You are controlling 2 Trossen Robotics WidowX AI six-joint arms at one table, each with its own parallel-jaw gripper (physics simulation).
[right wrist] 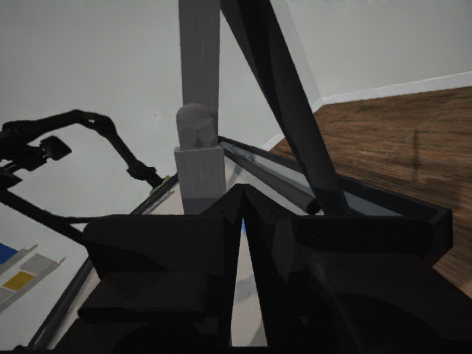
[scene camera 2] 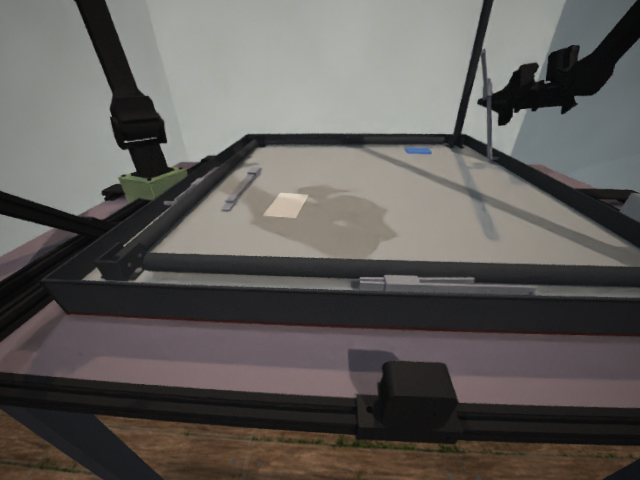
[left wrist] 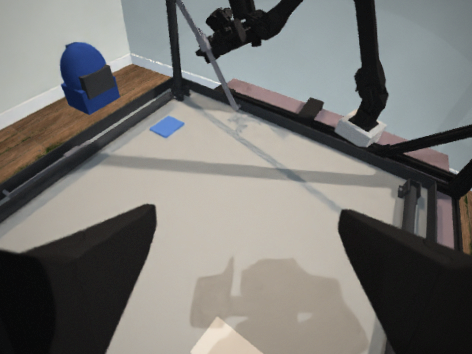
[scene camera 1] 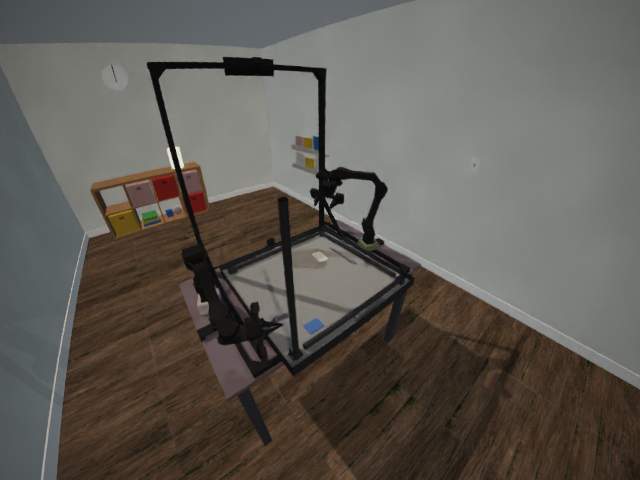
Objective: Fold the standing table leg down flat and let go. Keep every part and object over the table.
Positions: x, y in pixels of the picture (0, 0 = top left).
my right gripper: right wrist; scene camera 2 477, 102; left wrist 196, 53; scene camera 1
same spot on my right gripper: [right wrist: 161, 276] = [scene camera 1: 262, 322]
